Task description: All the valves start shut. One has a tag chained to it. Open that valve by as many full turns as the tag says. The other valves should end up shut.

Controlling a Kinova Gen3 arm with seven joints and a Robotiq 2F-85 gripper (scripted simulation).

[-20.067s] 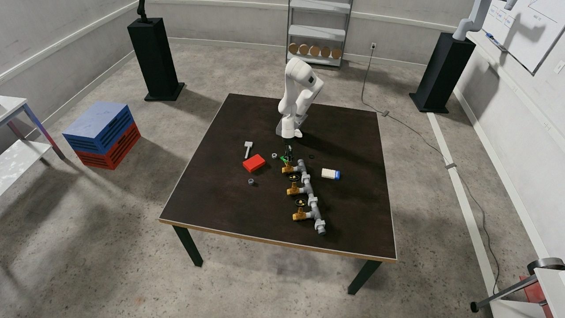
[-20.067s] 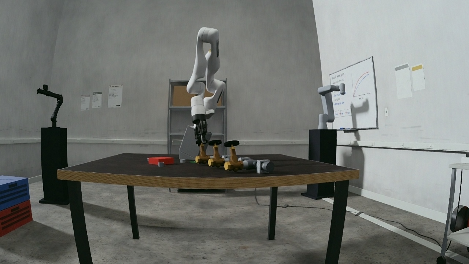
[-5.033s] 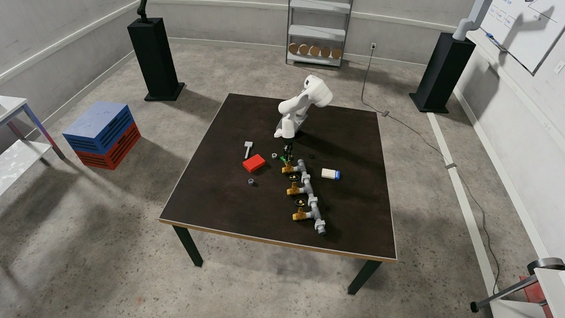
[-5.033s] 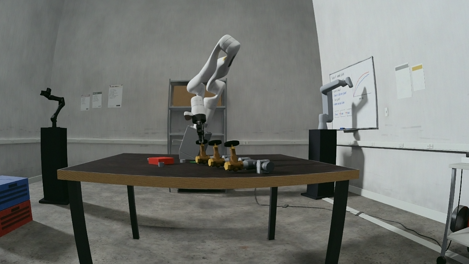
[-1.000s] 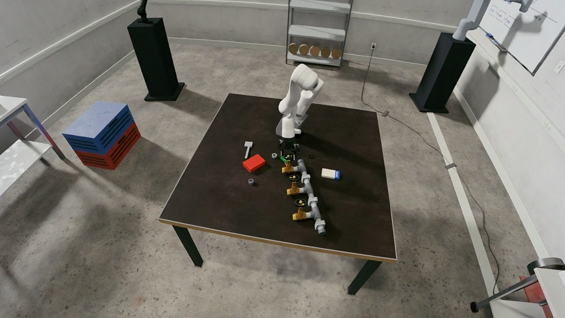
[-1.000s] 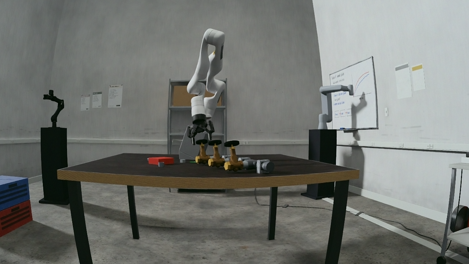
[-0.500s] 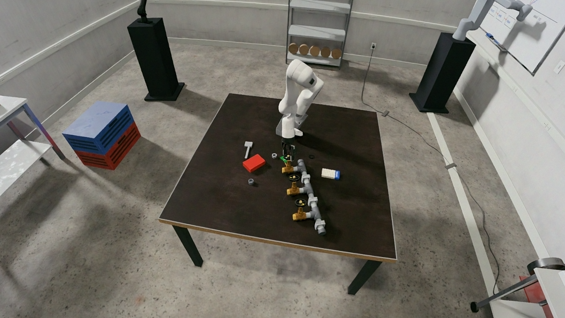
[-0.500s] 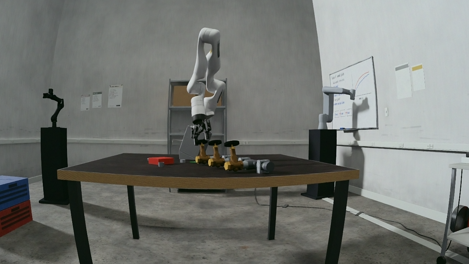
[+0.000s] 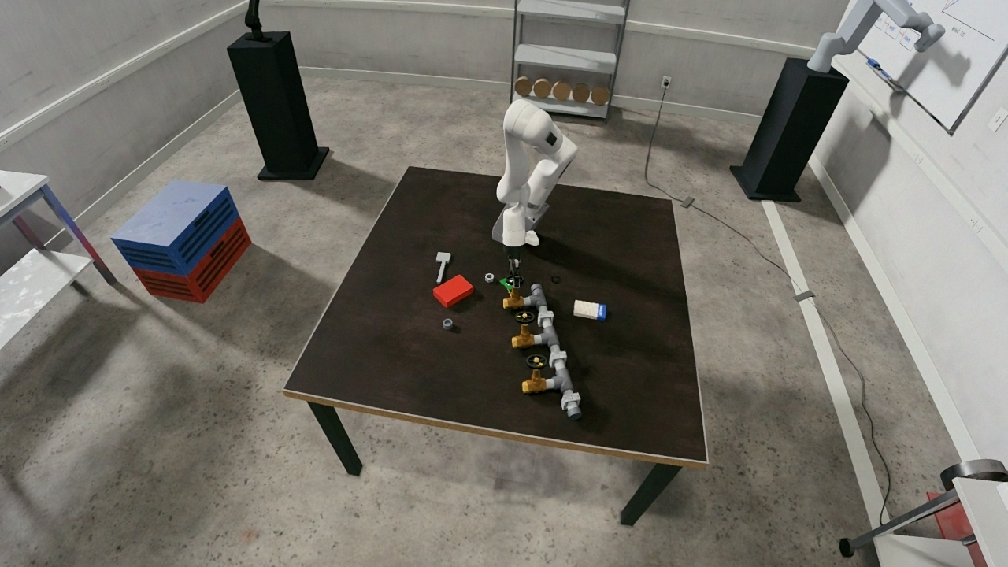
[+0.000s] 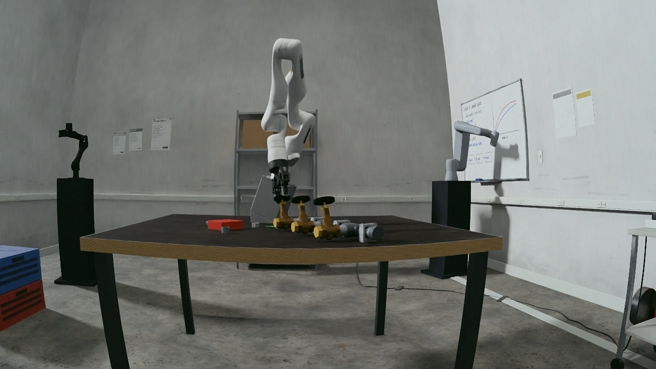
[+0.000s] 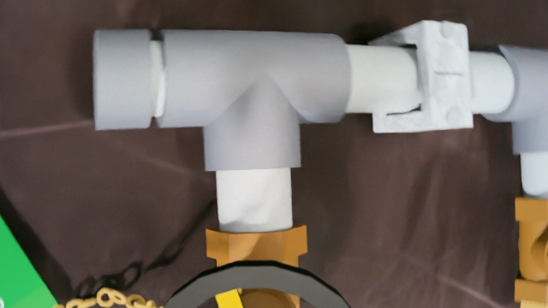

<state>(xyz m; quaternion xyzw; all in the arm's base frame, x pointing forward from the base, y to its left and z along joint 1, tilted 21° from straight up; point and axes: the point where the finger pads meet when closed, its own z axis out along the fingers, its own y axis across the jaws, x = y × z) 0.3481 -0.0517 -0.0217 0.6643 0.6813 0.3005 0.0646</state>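
The green tag lies 90 mm behind my hand, 20 mm to the right of it and 110 mm below it. Round my hand: white-and-blue box: 40 mm ahead, 270 mm to the left, 110 mm below; then red block: 30 mm behind, 220 mm to the right, 100 mm below; then small grey ring: 120 mm ahead, 220 mm to the right, 110 mm below.
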